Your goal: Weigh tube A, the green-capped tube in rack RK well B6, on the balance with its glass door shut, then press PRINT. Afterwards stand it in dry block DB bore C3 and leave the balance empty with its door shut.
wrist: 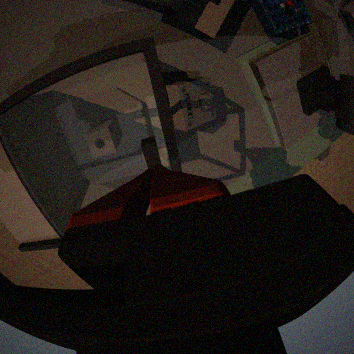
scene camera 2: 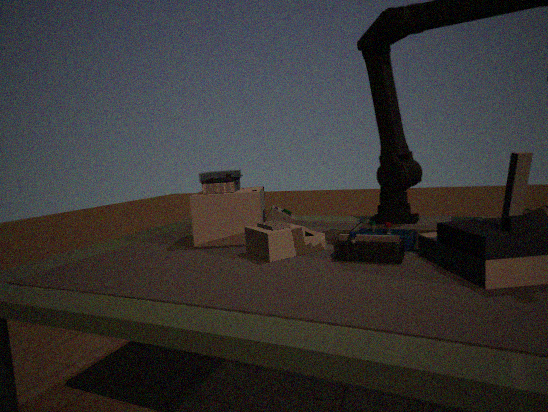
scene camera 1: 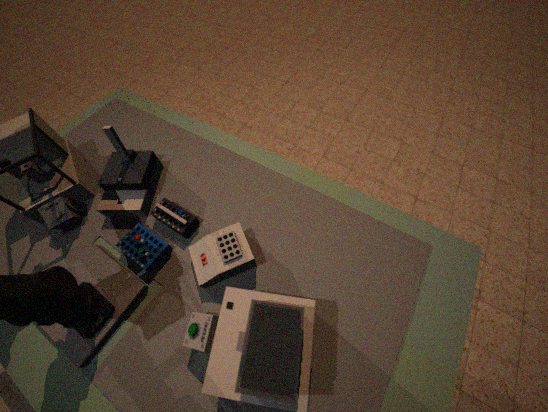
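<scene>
The green-capped tube stands in the blue rack RK, beside a red-capped tube. The balance stands at the front of the mat. In the wrist view I look down into its glass chamber, and its square pan is bare. My gripper is shut with nothing between its red fingers and hangs over the chamber's dark frame bar. I cannot tell whether the door is open or shut. The dry block DB stands between rack and balance.
A small box with a green button sits left of the balance. A black strip rack and a black device with a lever stand behind the blue rack. The arm rises at the back right.
</scene>
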